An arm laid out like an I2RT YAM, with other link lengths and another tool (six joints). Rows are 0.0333 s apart.
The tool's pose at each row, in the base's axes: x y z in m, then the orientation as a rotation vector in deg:
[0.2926 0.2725 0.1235 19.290 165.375 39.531]
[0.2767 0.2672 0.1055 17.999 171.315 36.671]
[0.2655 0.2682 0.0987 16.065 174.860 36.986]
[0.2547 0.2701 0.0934 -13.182 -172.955 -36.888]
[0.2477 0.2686 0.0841 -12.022 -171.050 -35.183]
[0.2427 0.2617 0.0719 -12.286 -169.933 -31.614]
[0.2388 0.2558 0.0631 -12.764 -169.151 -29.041]
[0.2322 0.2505 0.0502 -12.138 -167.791 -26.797]
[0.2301 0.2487 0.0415 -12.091 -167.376 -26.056]
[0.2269 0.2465 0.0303 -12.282 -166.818 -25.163]
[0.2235 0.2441 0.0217 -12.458 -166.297 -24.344]
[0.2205 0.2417 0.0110 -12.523 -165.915 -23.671]
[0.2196 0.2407 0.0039 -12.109 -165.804 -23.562]
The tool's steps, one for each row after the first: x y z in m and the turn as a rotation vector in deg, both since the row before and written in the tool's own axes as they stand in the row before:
[0.0157 -0.0158 0.0104 3.152 4.866 -0.292]
[0.0113 -0.0040 0.0054 0.567 3.525 -0.747]
[0.0108 -0.0023 0.0051 0.087 3.512 -1.041]
[0.0060 -0.0062 0.0080 1.014 2.305 -0.152]
[0.0028 -0.0117 0.0087 2.262 1.506 0.666]
[0.0019 -0.0091 0.0063 1.641 0.968 0.656]
[0.0038 -0.0102 0.0110 1.474 1.662 0.041]
[0.0002 -0.0046 0.0079 0.483 0.483 0.109]
[0.0007 -0.0058 0.0103 0.567 0.593 0.303]
[0.0012 -0.0052 0.0079 0.523 0.549 0.281]
[0.0003 -0.0057 0.0099 0.439 0.417 0.171]
[-0.0008 -0.0030 0.0065 0.102 0.184 -0.242]

